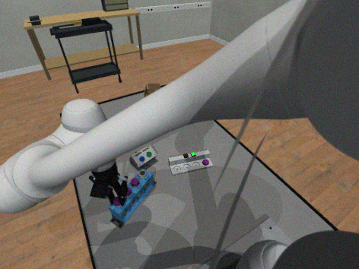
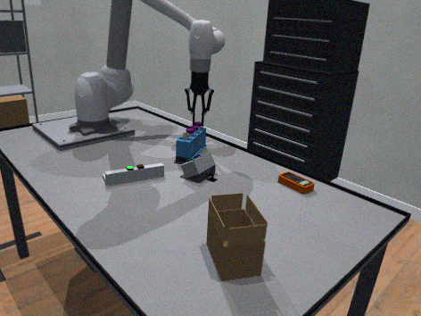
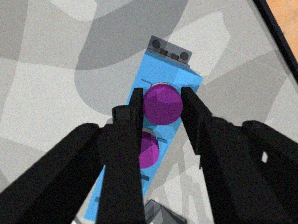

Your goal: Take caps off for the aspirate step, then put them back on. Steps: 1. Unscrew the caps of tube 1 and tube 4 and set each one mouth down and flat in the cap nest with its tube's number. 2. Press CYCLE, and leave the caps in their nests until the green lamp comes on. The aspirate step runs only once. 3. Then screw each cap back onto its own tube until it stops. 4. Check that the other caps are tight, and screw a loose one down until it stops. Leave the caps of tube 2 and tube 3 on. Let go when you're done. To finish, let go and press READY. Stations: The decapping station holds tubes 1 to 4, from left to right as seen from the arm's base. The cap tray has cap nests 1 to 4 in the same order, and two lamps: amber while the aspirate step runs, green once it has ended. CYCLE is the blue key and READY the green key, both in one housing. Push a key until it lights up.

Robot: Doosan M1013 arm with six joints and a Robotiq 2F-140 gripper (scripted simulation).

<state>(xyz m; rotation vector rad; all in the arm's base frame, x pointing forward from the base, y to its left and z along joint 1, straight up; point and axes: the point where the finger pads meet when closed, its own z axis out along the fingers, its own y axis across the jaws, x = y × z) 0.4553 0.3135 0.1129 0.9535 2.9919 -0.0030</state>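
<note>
Right now the purple cap is 3 cm below my hand. Round my hand: grey key housing 23 cm ahead, 19 cm to the right, 9 cm below; green ready key 22 cm ahead, 21 cm to the right, 8 cm below; blue cycle key 21 cm ahead, 17 cm to the right, 8 cm below.
</note>
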